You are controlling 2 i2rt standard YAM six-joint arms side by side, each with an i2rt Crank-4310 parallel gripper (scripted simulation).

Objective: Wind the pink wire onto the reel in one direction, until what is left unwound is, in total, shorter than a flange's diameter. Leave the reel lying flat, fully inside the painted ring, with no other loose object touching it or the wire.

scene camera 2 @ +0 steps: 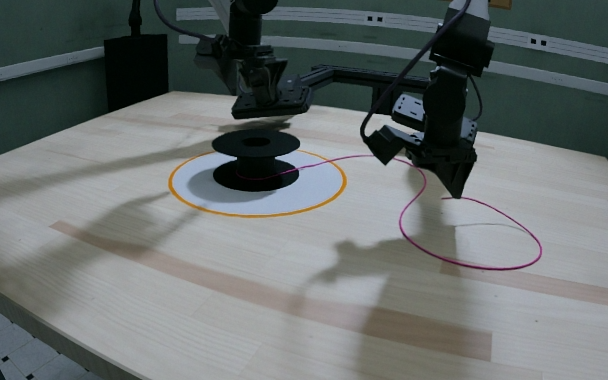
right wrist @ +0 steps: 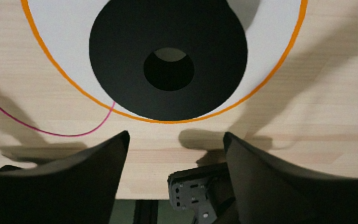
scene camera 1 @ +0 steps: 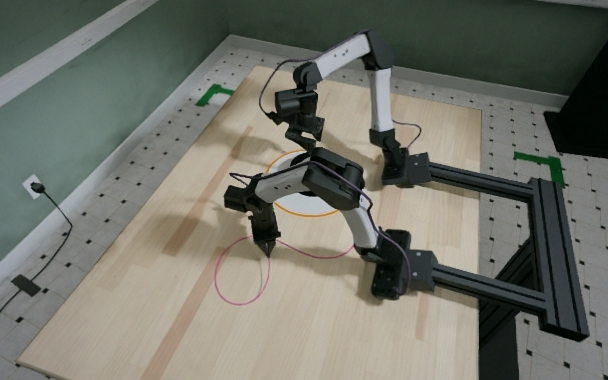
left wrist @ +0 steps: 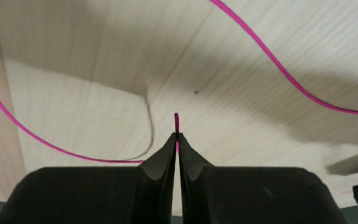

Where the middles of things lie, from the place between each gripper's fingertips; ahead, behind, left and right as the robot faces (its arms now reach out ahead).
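Labels:
My right hand [scene camera 2: 252, 98] is 120 mm above the black reel [scene camera 2: 253, 160], and it's 10 mm to the right of the reel as well. As for my left hand [scene camera 2: 456, 198], the reel is 1 cm below it, 7 cm behind it and 37 cm to the right of it. Going by its middle, the black reel is nearer to my right hand than to my left hand.

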